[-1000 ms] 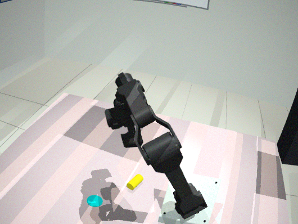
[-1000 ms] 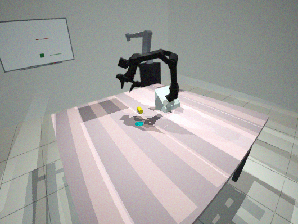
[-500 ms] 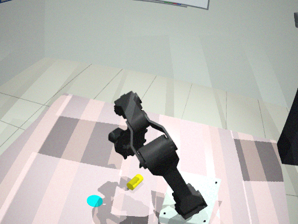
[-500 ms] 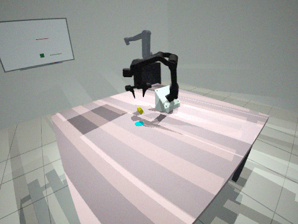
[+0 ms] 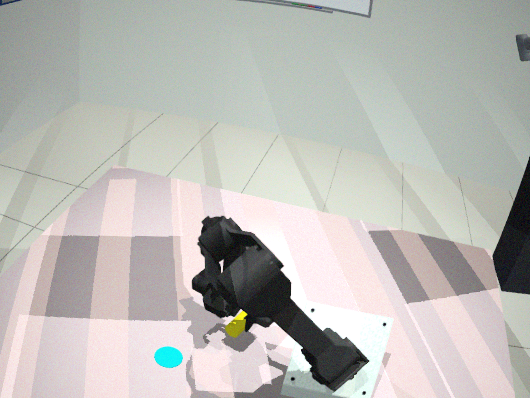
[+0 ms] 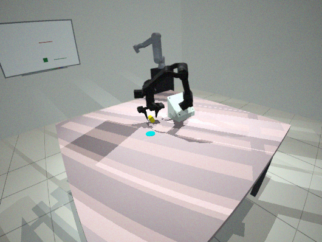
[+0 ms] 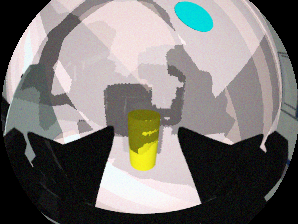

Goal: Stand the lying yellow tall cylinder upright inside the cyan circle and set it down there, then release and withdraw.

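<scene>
Now: gripper tip 1 cm past the yellow tall cylinder, 2 cm to the left of it and 1 cm above it. Round my gripper tip: cyan circle 11 cm ahead, 12 cm to the left, 3 cm below.
</scene>
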